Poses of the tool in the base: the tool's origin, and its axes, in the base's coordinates. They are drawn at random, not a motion.
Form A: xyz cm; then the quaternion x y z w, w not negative.
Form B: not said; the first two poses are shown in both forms.
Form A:
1: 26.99 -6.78 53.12 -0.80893 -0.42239 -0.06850 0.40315
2: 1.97 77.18 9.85 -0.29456 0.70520 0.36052 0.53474
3: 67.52 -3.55 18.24 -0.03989 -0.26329 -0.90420 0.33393
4: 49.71 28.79 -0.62 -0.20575 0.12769 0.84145 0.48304
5: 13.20 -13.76 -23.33 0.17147 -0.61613 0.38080 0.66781
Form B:
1:
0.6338 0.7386 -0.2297 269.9
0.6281 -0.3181 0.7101 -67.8
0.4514 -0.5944 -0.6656 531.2
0 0 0 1

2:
-0.2546 -0.8010 0.5418 19.7
-0.0299 0.5665 0.8235 771.8
-0.9666 0.1935 -0.1682 98.5
0 0 0 1

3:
-0.7738 0.6249 -0.1037 675.2
-0.5829 -0.6383 0.5028 -35.5
0.2480 0.4495 0.8582 182.4
0 0 0 1

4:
-0.4487 -0.8654 -0.2229 497.1
0.7604 -0.5007 0.4137 287.9
-0.4696 0.0161 0.8827 -6.2
0 0 0 1

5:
-0.0493 -0.7199 -0.6923 132.0
0.2973 0.6512 -0.6983 -137.6
0.9535 -0.2402 0.1820 -233.3
0 0 0 1

